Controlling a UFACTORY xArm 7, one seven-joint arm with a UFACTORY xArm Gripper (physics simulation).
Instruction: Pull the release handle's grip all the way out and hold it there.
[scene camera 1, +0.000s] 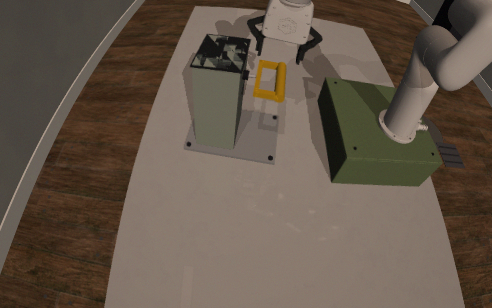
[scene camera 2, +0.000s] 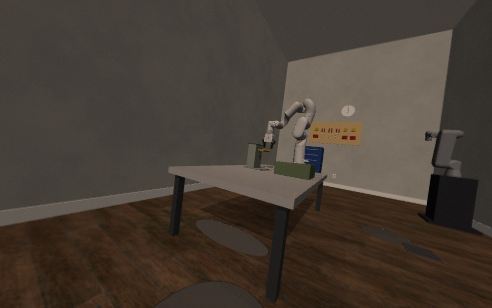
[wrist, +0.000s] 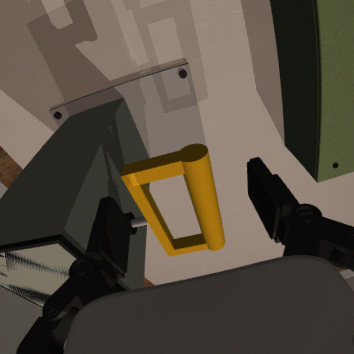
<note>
In view: the gripper (wrist: 182, 193) and a grey base plate (wrist: 163, 105).
</note>
